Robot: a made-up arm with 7 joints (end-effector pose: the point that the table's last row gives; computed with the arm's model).
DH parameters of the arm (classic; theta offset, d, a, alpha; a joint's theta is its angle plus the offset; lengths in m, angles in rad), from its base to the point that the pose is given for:
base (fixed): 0 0 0 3.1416
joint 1: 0 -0.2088 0 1.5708
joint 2: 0 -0.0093 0 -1.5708
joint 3: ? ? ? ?
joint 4: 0 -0.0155 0 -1.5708
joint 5: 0 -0.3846 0 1.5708
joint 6: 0 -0.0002 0 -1.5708
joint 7: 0 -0.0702 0 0
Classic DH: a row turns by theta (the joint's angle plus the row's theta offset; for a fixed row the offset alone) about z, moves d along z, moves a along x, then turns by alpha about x.
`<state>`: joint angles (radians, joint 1 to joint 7).
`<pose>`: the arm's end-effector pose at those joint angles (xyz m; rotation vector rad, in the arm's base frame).
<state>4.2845 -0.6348 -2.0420 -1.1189 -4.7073 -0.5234 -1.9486</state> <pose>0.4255 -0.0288 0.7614 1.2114 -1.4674 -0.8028</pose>
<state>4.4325 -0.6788 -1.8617 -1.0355 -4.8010 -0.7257 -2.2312</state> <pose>0.4510 -0.1919 0.7175 1.1322 -1.3737 -1.5188</pose>
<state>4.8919 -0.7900 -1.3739 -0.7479 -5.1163 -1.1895 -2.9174</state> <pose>0.1926 -0.5801 0.5970 -0.6617 0.8825 2.2444</pose>
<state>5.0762 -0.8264 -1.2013 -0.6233 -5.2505 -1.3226 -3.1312</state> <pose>0.0139 -0.6355 0.5679 -0.4597 0.6327 1.7556</pose>
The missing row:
joint 3: 0 -0.3707 0 1.5708
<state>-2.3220 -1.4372 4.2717 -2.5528 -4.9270 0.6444 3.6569</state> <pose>0.1474 0.1543 0.3674 1.9499 1.2650 -0.1701</pose>
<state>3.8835 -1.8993 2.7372 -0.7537 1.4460 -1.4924 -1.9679</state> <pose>0.4848 -0.5105 0.2574 2.3365 0.8258 -1.3513</pose>
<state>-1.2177 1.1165 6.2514 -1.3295 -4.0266 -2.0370 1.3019</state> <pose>0.0902 0.2830 0.7257 -0.5034 1.6257 -2.2792</pose>
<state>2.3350 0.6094 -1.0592 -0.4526 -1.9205 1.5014 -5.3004</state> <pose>-0.3129 -0.1070 0.8703 2.0462 -0.7267 -0.7297</pose>
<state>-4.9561 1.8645 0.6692 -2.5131 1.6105 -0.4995 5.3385</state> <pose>0.1793 -0.0239 0.3927 1.2409 -1.4522 0.3658</pose>
